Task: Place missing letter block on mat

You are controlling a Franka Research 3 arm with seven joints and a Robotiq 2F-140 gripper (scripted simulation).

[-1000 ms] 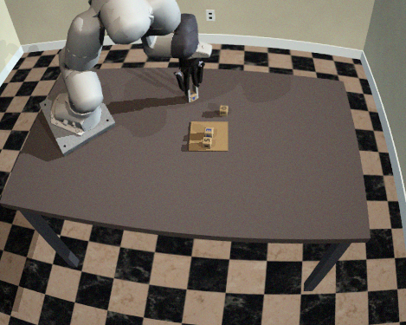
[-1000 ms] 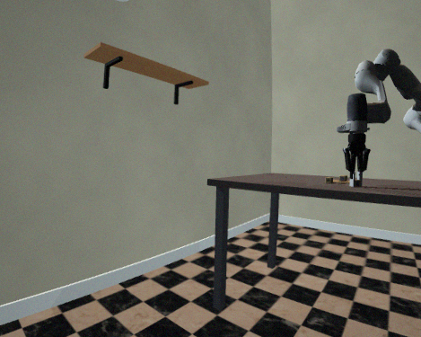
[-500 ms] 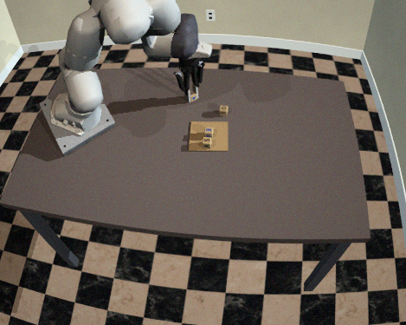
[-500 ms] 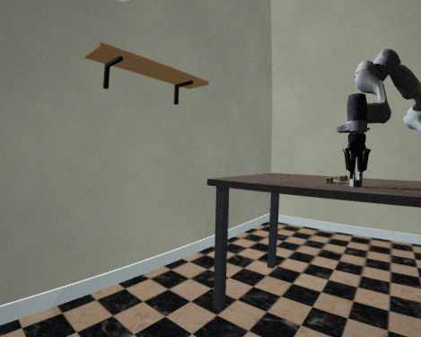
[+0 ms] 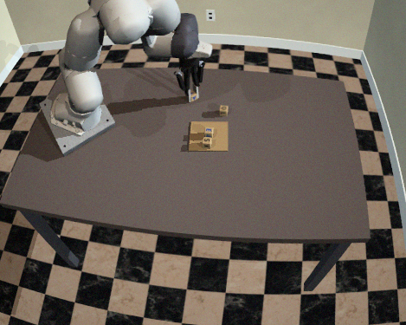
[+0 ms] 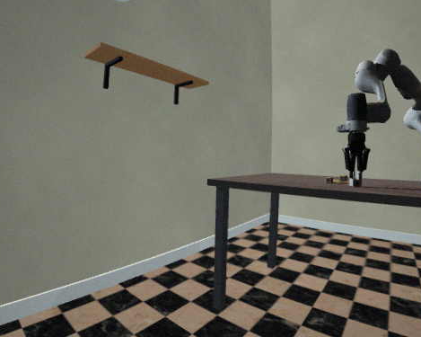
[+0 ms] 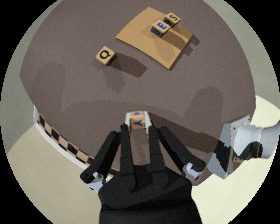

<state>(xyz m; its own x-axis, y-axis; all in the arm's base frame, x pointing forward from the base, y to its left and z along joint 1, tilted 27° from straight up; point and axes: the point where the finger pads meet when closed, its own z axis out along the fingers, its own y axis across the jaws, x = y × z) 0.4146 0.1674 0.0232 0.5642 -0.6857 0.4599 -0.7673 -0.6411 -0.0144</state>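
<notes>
My hand is 70 mm short of the mat, 200 mm to the left of it and 30 mm above it.
</notes>
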